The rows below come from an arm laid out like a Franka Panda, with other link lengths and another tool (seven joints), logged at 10 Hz.
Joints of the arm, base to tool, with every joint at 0 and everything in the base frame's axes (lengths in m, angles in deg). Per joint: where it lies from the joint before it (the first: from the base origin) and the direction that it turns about. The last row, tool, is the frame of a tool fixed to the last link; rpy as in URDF.
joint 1: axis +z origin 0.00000 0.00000 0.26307
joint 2: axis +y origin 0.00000 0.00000 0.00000
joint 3: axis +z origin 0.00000 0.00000 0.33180
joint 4: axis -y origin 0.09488 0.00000 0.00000
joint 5: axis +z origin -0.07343 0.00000 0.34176
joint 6: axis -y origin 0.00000 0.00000 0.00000
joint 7: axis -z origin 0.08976 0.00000 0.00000
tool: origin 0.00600 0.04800 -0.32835 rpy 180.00 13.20 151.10
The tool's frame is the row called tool.
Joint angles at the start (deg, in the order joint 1, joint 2, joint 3, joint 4, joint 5, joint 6, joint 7): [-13.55, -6.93, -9.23, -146.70, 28.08, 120.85, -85.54]
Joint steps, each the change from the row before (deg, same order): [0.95, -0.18, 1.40, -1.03, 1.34, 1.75, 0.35]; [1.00, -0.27, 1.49, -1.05, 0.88, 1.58, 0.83]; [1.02, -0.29, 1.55, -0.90, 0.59, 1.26, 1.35]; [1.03, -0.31, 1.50, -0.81, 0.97, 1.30, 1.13]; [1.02, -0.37, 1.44, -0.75, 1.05, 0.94, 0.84]
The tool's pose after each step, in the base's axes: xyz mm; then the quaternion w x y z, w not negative. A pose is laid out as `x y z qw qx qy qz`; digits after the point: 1 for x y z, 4 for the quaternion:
323.4 25.4 86.9 0.1125 -0.1051 0.9521 0.2642
323.8 39.2 83.0 0.1116 -0.1104 0.9525 0.2609
322.8 53.3 79.8 0.1077 -0.1146 0.9535 0.2572
323.1 67.6 77.5 0.1070 -0.1178 0.9539 0.2545
321.8 82.4 76.3 0.1059 -0.1226 0.9535 0.2542

